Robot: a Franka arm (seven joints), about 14 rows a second.
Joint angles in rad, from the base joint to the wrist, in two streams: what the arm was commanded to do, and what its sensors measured. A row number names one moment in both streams.
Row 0, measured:
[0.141 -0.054 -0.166 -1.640 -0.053 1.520 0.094]
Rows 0 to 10, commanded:
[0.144 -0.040 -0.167 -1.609 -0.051 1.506 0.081]
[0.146 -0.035 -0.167 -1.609 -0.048 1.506 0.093]
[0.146 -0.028 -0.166 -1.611 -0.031 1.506 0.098]
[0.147 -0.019 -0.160 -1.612 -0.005 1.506 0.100]
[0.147 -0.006 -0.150 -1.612 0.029 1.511 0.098]
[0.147 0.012 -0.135 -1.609 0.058 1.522 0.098]
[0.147 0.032 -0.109 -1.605 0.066 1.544 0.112]
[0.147 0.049 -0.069 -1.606 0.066 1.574 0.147]
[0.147 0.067 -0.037 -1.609 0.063 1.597 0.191]
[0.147 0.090 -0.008 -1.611 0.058 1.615 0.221]
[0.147 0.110 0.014 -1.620 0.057 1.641 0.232]
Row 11, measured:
[0.148 0.062 -0.025 -1.635 0.047 1.609 0.182]
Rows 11 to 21, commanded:
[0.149 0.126 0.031 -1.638 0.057 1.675 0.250]
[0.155 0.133 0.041 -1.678 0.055 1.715 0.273]
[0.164 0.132 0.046 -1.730 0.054 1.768 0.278]
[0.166 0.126 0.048 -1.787 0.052 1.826 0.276]
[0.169 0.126 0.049 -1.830 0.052 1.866 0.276]
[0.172 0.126 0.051 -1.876 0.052 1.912 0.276]
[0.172 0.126 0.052 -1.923 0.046 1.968 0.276]
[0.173 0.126 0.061 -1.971 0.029 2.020 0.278]
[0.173 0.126 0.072 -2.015 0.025 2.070 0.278]
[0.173 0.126 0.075 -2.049 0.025 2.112 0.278]
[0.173 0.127 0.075 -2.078 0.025 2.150 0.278]
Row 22, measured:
[0.169 0.158 0.068 -1.998 0.041 2.075 0.253]
